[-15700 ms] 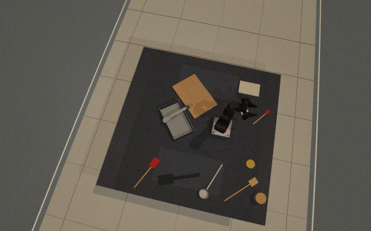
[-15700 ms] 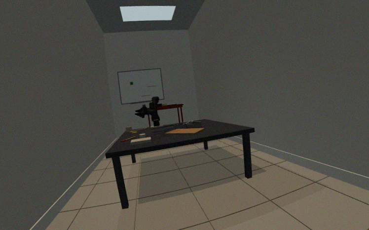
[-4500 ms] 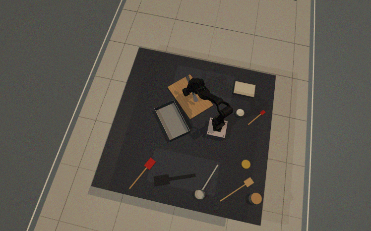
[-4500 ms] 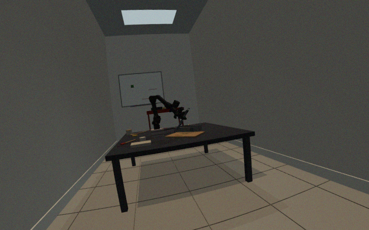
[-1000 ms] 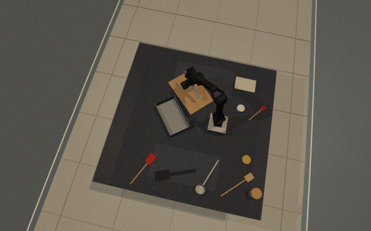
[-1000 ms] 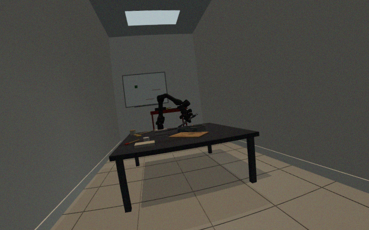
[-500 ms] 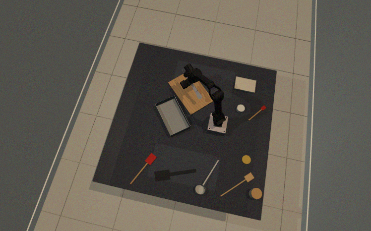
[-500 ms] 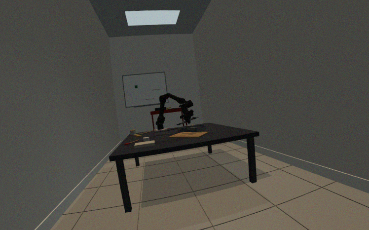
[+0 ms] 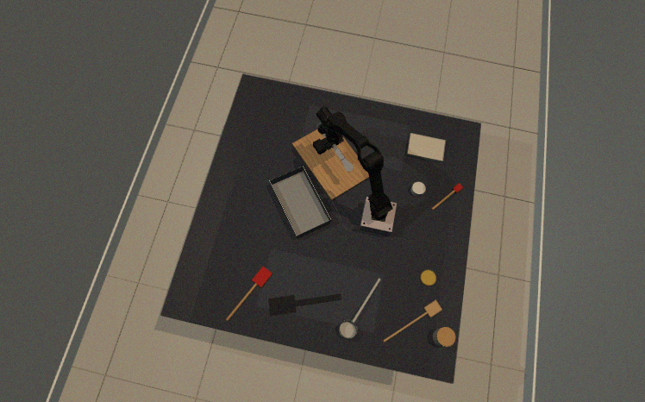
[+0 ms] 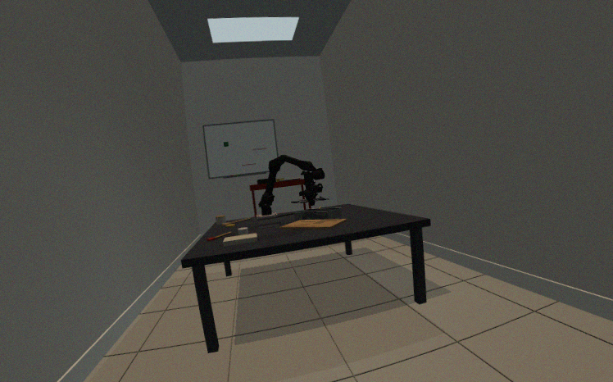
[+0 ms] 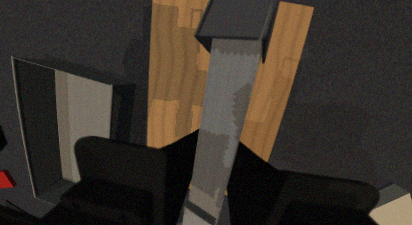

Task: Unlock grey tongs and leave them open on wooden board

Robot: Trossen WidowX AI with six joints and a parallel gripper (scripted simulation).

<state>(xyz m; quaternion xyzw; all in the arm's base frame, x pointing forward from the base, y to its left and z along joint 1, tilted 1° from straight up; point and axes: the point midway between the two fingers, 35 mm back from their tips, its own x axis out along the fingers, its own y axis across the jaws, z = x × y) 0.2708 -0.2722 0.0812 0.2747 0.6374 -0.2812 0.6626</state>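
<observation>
The wooden board lies 120 mm below my gripper tip, 10 mm to the left of it and 10 mm behind it. From my gripper tip the other things lie so: white disc 450 mm behind, 110 mm below, 90 mm to the left; then cream block 470 mm behind, 150 mm to the right, 110 mm below; then roasting tin 270 mm to the left, 100 mm below, 100 mm ahead.
</observation>
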